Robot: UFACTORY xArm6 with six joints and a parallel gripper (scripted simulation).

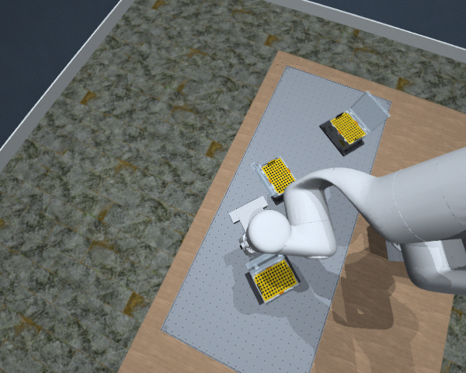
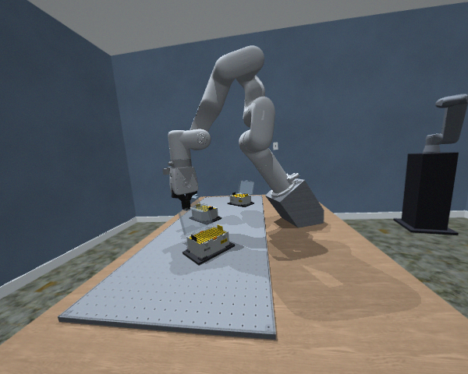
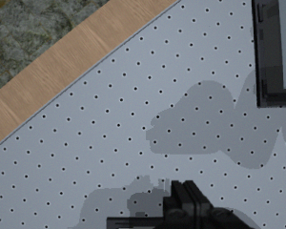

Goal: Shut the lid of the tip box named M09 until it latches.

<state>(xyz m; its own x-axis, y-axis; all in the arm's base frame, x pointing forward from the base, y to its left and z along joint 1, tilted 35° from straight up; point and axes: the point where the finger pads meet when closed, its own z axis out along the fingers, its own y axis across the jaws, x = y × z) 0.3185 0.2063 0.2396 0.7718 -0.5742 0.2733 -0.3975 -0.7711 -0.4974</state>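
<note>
My gripper is now 6 cm past the clear lid, 4 cm above it and 3 cm to the right of it. Round my hand: tip box (11 cm behind, 7 cm below, 6 cm to the left).
</note>
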